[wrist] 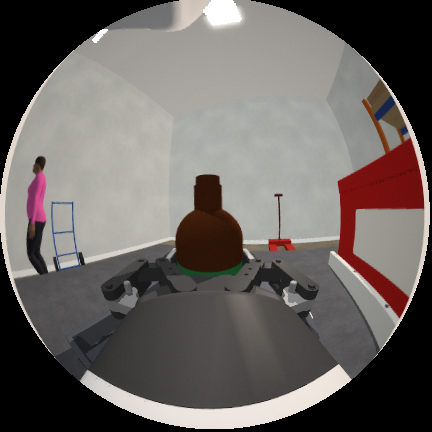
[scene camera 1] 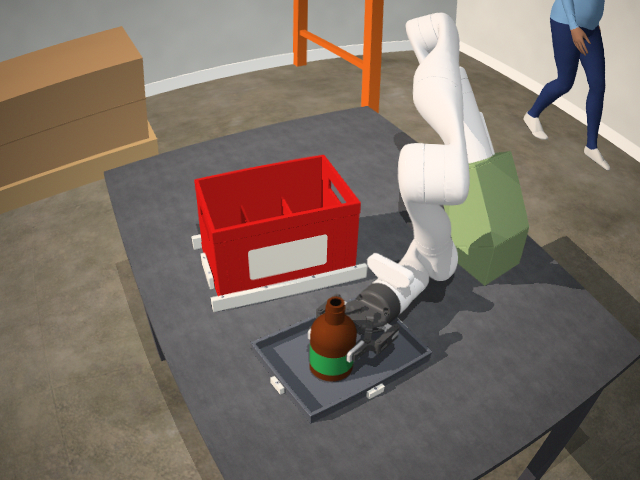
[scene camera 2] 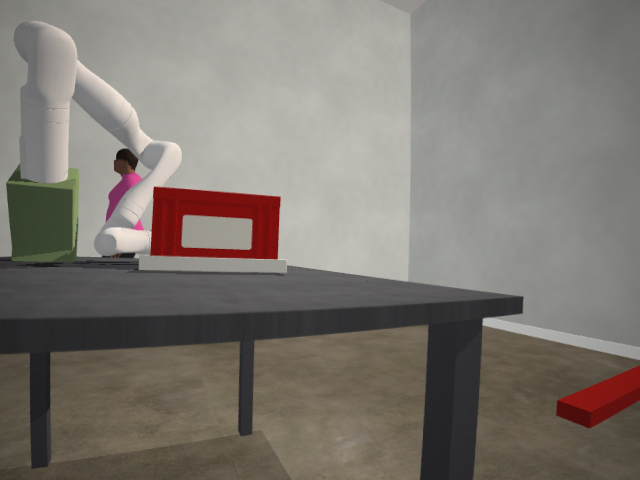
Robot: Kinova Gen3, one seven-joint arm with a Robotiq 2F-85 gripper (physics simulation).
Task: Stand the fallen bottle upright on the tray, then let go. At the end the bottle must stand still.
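Places are measured from the arm's base along level axes (x back, y right, z up), in centimetres.
Pixels of known places: gripper, fingertip midpoint: (wrist: 209, 256) (scene camera 1: 328, 347); arm's base, link origin: (scene camera 1: 473, 159) (scene camera 2: 45, 175).
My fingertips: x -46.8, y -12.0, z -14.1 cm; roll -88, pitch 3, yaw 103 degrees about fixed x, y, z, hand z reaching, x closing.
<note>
Ahead of a thing's pixels: the offset from my fingertips to its top centre. "spot": to the spot under its first point.
The brown bottle {dx +1.2, dy +0.3, dz +9.2 cm} (scene camera 1: 332, 338) (wrist: 208, 240) with a green label stands upright in scene camera 1, over the inside of the grey tray {spot: dx -7.0, dy +2.3, dz -6.4 cm} (scene camera 1: 285, 380). Its base looks to be at the tray's floor; whether it touches is hard to tell. My gripper (scene camera 1: 330, 345) (wrist: 209, 256) is shut on the bottle's body from the side, one pad at each side. The gripper lies low and nearly level, reaching in over the tray's rear edge. In the wrist view the bottle's neck points straight up and its lower part is hidden by the gripper. The bottle and tray do not show in scene camera 2.
A red crate {dx +9.3, dy +29.6, dz +10.7 cm} (scene camera 1: 289, 219) (scene camera 2: 217, 201) (wrist: 370, 187) stands behind the tray, with white rails {dx +6.5, dy +20.1, dz -3.9 cm} (scene camera 1: 289, 289) (scene camera 2: 211, 264) (wrist: 357, 295) along its foot. Small white blocks {spot: dx -9.1, dy +1.6, dz -5.3 cm} (scene camera 1: 277, 384) {spot: dx +3.0, dy -9.2, dz -5.4 cm} (scene camera 1: 375, 391) sit at the tray's outer sides. A green pedestal (scene camera 1: 496, 222) (scene camera 2: 41, 222) is at the arm's base.
</note>
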